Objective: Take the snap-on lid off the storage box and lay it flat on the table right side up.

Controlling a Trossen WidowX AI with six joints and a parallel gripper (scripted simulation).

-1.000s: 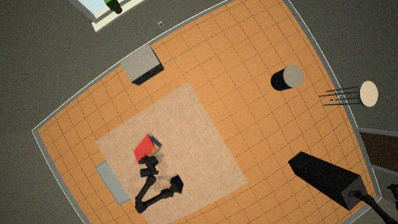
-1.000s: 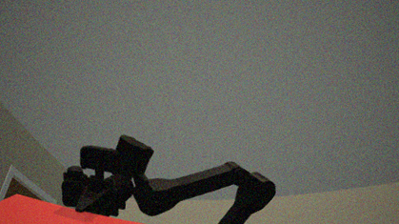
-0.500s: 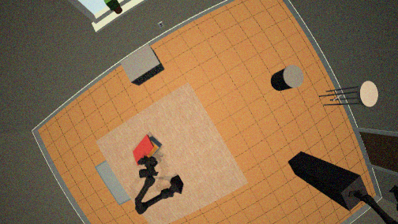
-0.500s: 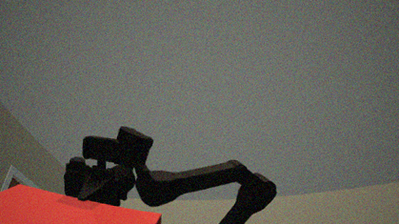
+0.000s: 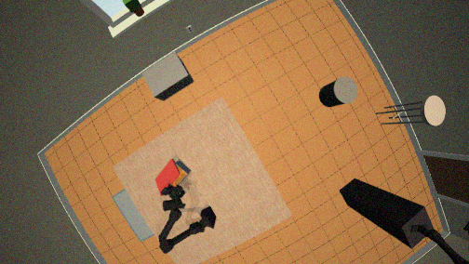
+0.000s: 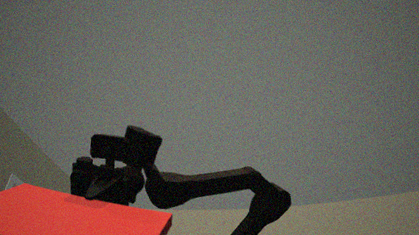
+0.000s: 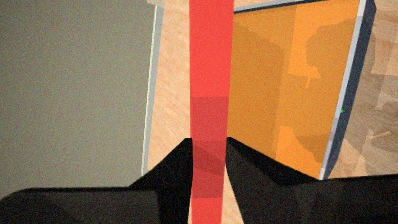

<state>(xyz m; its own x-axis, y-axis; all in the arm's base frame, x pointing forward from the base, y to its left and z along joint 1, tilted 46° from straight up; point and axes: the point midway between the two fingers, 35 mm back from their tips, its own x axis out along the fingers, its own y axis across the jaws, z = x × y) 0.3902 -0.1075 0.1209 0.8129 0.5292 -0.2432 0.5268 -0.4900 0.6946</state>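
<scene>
The red lid is 60 mm ahead of my gripper tip, 20 mm to the left of it and 50 mm below it. From my gripper tip the other things lie so: blue box (30 mm ahead, 10 mm to the left, 190 mm below).
</scene>
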